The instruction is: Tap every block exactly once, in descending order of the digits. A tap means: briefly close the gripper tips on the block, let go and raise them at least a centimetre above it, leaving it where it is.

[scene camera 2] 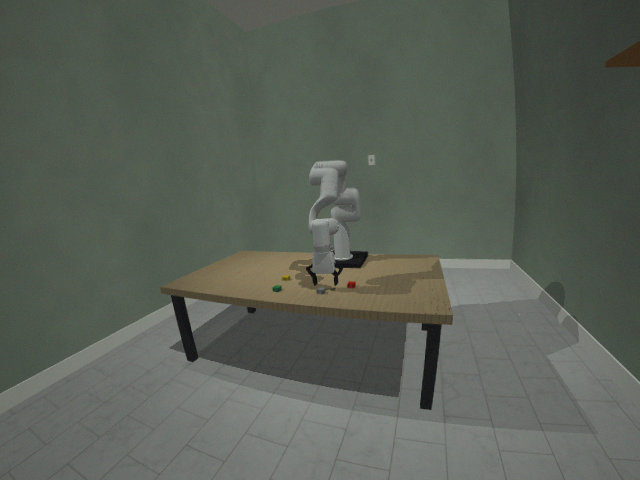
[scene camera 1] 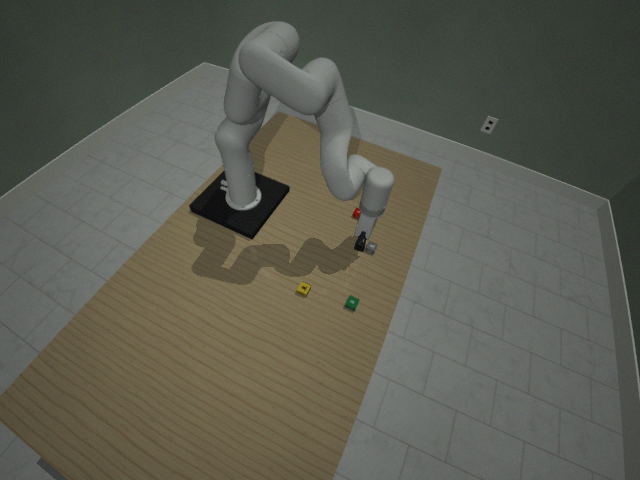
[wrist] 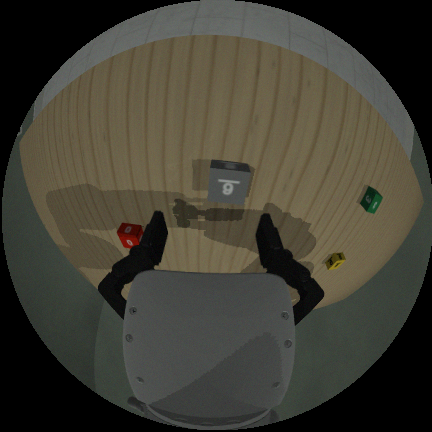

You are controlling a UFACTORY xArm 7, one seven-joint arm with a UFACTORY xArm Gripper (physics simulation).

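Observation:
A grey block point(scene camera 1: 371, 248) point(scene camera 2: 321, 290) point(wrist: 229, 183) bears a 6 or 9 with a bar beside it; I cannot tell which for certain. A green block point(scene camera 1: 352, 303) point(scene camera 2: 277, 288) point(wrist: 371, 200) shows a 3. A yellow block point(scene camera 1: 303, 288) point(scene camera 2: 285, 277) point(wrist: 335, 261) appears to show a 1. A red block point(scene camera 1: 357, 213) point(scene camera 2: 351, 284) point(wrist: 130, 235) shows 0. My gripper point(scene camera 1: 360, 246) point(scene camera 2: 325, 283) point(wrist: 211, 222) is open and empty above the table. The grey block lies ahead of its fingertips in the wrist view. The left finger partly covers the red block there.
The blocks rest on a wooden table point(scene camera 1: 206, 361) point(scene camera 2: 232, 284) point(wrist: 215, 75). The arm stands on a black base plate point(scene camera 1: 268, 188) point(scene camera 2: 360, 258) at the table's far side in scene camera 2. The grey block is near the table's long edge, beside the tiled floor.

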